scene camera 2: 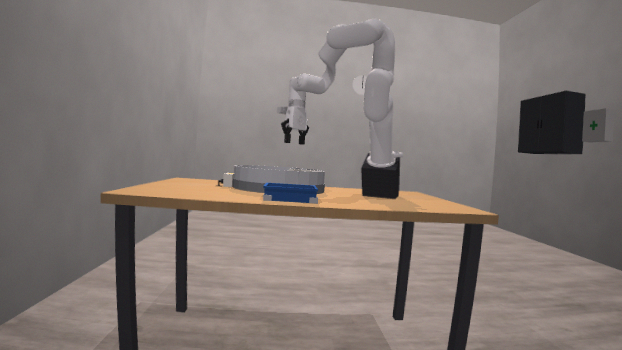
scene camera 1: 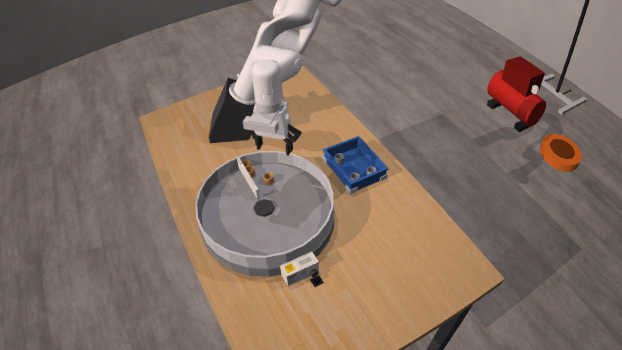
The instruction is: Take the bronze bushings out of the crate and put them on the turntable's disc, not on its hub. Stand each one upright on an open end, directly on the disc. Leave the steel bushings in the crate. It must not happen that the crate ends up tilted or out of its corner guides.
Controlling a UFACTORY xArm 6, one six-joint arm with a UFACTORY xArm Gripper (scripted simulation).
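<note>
Visible to me: my gripper [scene camera 1: 274, 149] [scene camera 2: 294, 143]; a blue crate [scene camera 1: 358, 156] [scene camera 2: 280, 192]; a grey turntable disc [scene camera 1: 290, 211].
</note>
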